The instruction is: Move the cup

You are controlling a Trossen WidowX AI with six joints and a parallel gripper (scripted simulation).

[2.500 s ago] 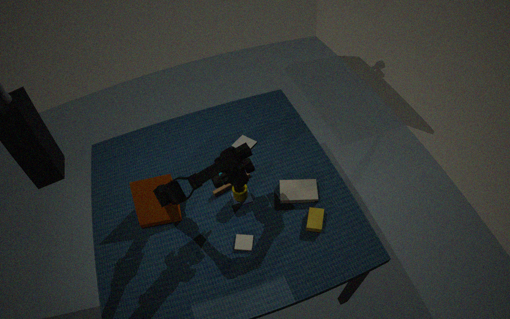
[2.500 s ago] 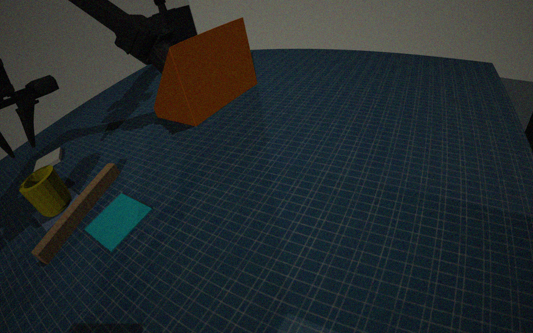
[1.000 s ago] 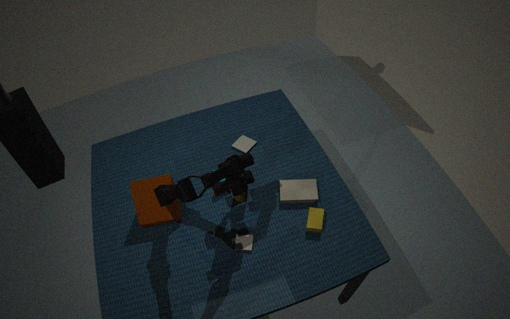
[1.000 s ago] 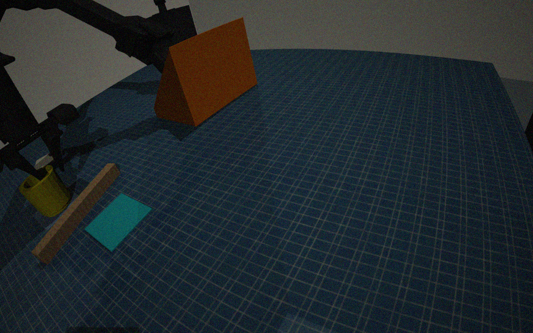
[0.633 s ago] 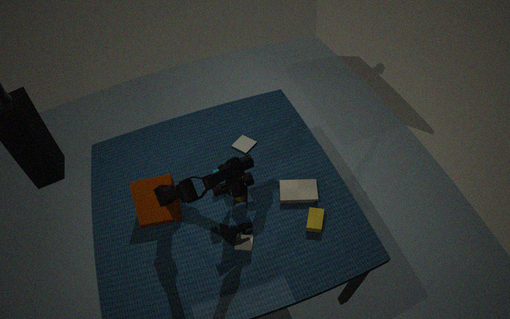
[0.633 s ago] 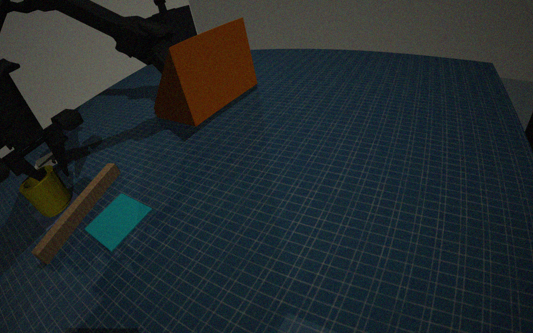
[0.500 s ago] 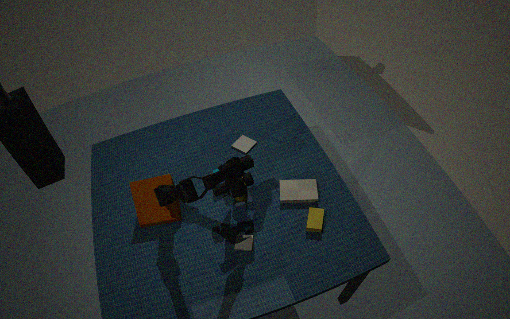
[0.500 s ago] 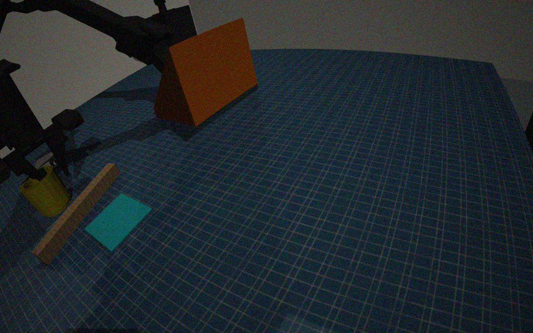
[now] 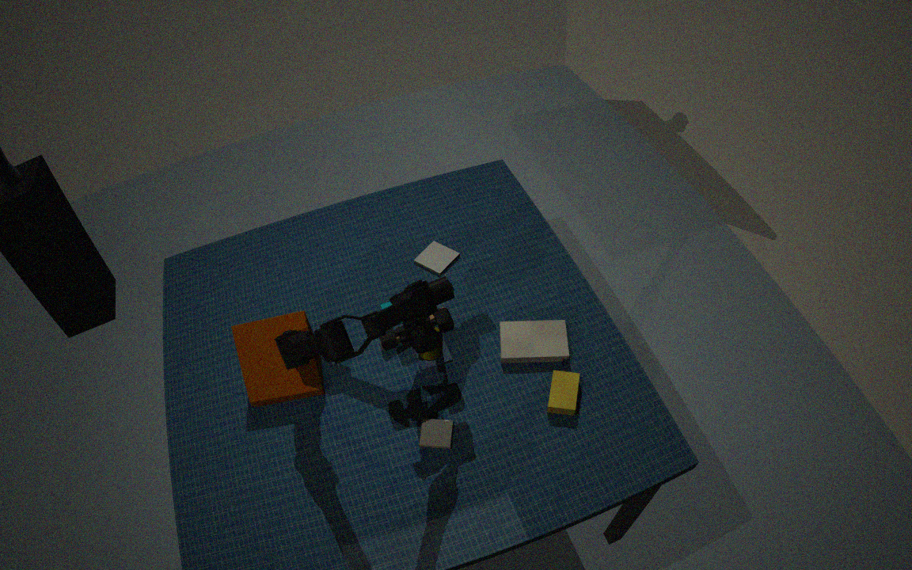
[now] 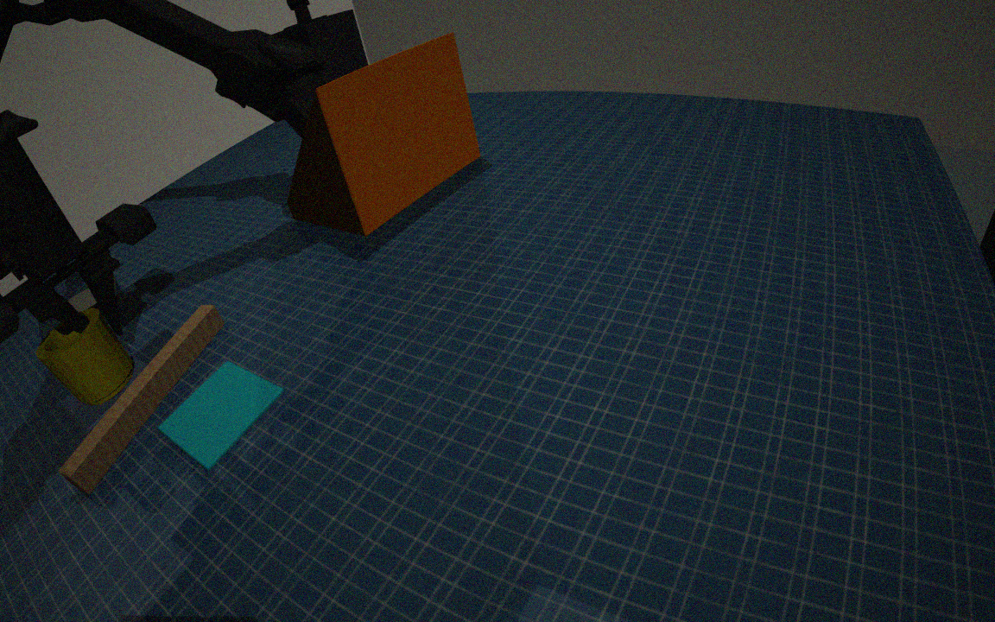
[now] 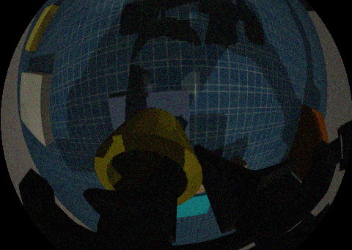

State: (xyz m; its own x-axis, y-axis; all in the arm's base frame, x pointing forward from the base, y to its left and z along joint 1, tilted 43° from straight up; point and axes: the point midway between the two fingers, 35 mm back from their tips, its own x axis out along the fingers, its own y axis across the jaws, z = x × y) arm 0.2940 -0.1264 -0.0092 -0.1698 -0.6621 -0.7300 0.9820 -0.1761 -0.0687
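Right now my gripper tip is 170 mm to the right of the cyan pad and 40 mm above it. The rest, counted from my gripper tip: yellow cup (30 mm ahead); then wooden bar (20 mm ahead, 80 mm to the left, 30 mm below).
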